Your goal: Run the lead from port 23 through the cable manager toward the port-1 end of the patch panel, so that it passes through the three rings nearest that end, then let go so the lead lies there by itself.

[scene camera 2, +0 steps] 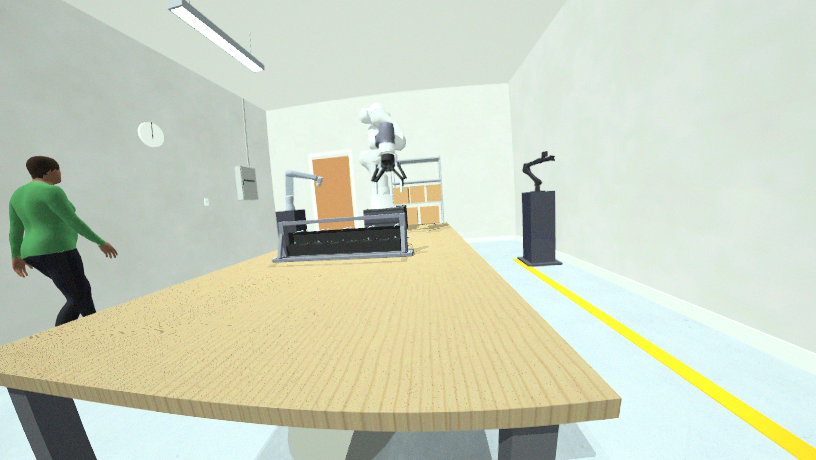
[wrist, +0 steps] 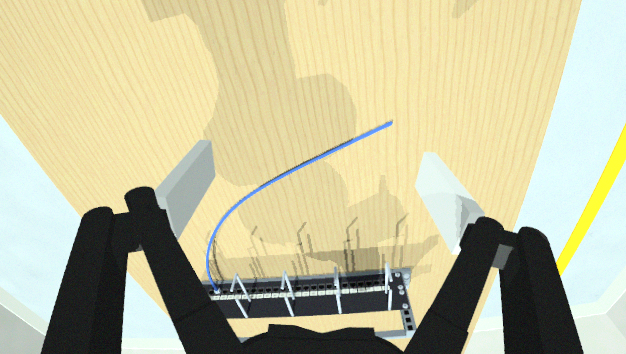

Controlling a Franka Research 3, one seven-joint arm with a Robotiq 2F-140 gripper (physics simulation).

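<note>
The blue lead [wrist: 370, 133] leaves its port near the left of the visible patch panel [wrist: 315, 306] [scene camera 2: 342, 242] in the wrist view. It arcs away from the panel across the table, its free end at upper right, outside the visible rings. Several pale wire rings [wrist: 339, 302] of the cable manager stand along the panel. The panel's left end is hidden behind a finger. My gripper [scene camera 2: 389, 180] [wrist: 317, 163] is open and empty, high above the table; in the wrist view the lead shows between its spread fingers. The lead cannot be made out in the scene view.
The panel sits in a grey metal frame [scene camera 2: 342, 220] on the wooden table [scene camera 2: 365, 331]. A dark pedestal [scene camera 2: 538, 225] with a small black arm stands beyond the table's right side. A person in green [scene camera 2: 42, 220] stands at left. Shelving with boxes [scene camera 2: 429, 214] is at the back.
</note>
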